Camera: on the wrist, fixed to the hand. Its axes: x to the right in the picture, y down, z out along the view.
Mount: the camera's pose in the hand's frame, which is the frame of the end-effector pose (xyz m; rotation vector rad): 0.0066 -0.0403 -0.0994 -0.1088 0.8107 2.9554
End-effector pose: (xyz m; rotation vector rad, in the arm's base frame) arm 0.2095 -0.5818 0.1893 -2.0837 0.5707 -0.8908
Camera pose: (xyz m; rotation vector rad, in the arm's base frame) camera 0.1429 -0.6104 0.2686 0.7147 2.4720 0.4195
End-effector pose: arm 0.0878 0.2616 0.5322 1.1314 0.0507 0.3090
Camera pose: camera 0.0834 0.3354 0.4542 0.0739 0.8838 -2.8117
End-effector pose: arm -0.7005 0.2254 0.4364 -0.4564 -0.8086 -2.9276
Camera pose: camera -0.7389 0.2092 0.3374 -0.0172 0.3544 -0.1015
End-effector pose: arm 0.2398 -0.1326 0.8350 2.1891 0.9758 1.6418
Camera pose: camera 0.1347 -0.1179 0.8518 -0.4568 1.6171 -0.7986
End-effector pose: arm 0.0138 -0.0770 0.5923 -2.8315 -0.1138 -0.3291
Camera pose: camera -0.0054 -0.0672 0.6976 -0.1481 2.9317 -0.3762
